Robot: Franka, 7 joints.
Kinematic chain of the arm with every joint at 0, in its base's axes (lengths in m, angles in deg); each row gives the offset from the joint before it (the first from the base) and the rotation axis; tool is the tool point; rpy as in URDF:
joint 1: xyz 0 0 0.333 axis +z
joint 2: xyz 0 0 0 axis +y
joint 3: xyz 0 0 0.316 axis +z
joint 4: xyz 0.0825 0 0 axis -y
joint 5: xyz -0.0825 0 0.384 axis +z
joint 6: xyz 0 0 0 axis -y
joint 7: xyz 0.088 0 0 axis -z
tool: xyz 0 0 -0.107 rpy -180 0 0
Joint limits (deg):
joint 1: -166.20..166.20
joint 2: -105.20..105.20
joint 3: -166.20..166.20
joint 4: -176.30..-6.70
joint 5: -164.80..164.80
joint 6: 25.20..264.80
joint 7: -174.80..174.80
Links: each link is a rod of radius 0.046 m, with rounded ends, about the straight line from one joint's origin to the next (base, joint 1, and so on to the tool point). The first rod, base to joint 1, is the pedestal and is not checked.
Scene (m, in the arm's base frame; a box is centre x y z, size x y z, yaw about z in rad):
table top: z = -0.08
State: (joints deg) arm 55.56 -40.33 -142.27 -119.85 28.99 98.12 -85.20
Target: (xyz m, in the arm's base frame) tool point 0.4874 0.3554 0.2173
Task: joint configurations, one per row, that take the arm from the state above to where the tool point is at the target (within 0.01 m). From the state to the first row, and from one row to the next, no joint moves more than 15 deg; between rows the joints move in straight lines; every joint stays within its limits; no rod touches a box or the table.
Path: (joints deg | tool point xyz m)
1: 69.37 -44.08 -138.28 -118.07 29.63 100.80 -85.20 | 0.2406 -0.4318 0.1491
2: 83.17 -47.83 -134.30 -116.30 30.27 103.49 -85.20 | 0.3696 -0.3536 0.1520
3: 96.98 -51.58 -130.31 -114.52 30.92 106.17 -85.20 | 0.4722 -0.2398 0.1587
4: 110.78 -55.33 -126.33 -112.75 31.56 108.85 -85.20 | 0.5388 -0.1001 0.1688
5: 124.59 -59.07 -122.34 -110.97 32.20 111.53 -85.20 | 0.5642 0.0540 0.1823
6: 138.40 -62.82 -118.35 -109.19 32.84 114.22 -85.20 | 0.5464 0.2099 0.1986
7: 152.20 -66.57 -114.37 -107.42 33.48 116.90 -85.20 | 0.4874 0.3554 0.2173

